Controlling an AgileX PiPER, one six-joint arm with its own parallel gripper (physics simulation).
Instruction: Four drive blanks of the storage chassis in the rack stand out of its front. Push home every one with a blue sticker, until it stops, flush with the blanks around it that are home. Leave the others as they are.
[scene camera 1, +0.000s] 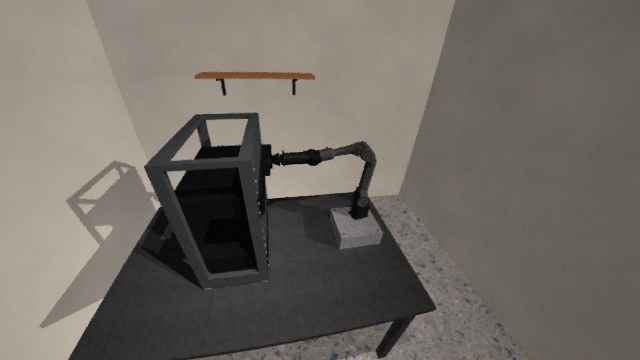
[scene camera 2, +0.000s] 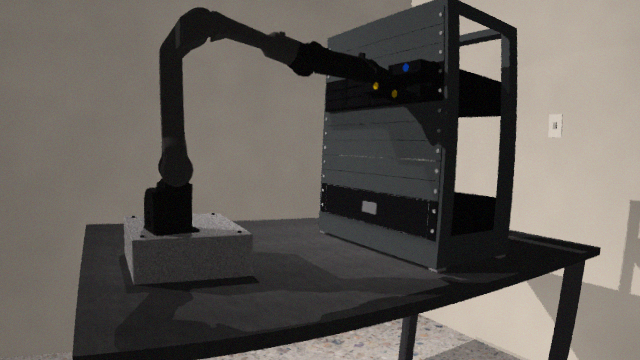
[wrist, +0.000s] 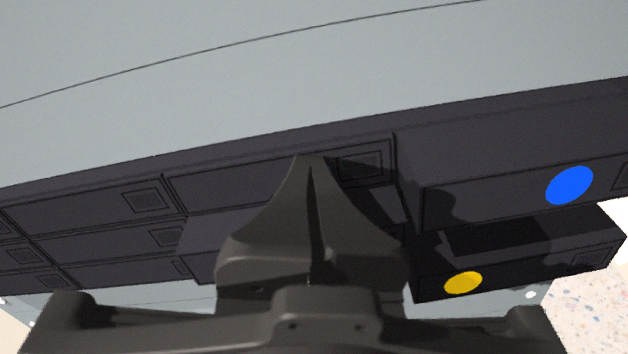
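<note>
My gripper (scene camera 1: 275, 159) (wrist: 307, 173) is shut and empty. Its tip is at the face of a top-row blank (wrist: 230, 189), whose blue sticker is almost wholly hidden. That blank looks flush with its left neighbour (wrist: 90, 212). To its right, a blank with a blue sticker (scene camera 2: 422, 66) (wrist: 490, 202) stands far out. Below that one, a blank with a yellow sticker (scene camera 2: 394, 93) (wrist: 520, 270) stands out. Another protruding blank (wrist: 212, 237) is partly behind the gripper, below the touched one. A second yellow sticker (scene camera 2: 375, 86) shows in scene camera 2.
The grey rack (scene camera 1: 206, 164) (scene camera 2: 447, 160) stands on the dark table (scene camera 1: 320, 295) (scene camera 2: 300, 310). Smooth grey panels (scene camera 2: 380, 140) (wrist: 250, 85) lie above and below the chassis. The arm's pale base block (scene camera 1: 357, 232) (scene camera 2: 192, 257) stands before the rack. A wooden shelf (scene camera 1: 255, 76) hangs on the wall.
</note>
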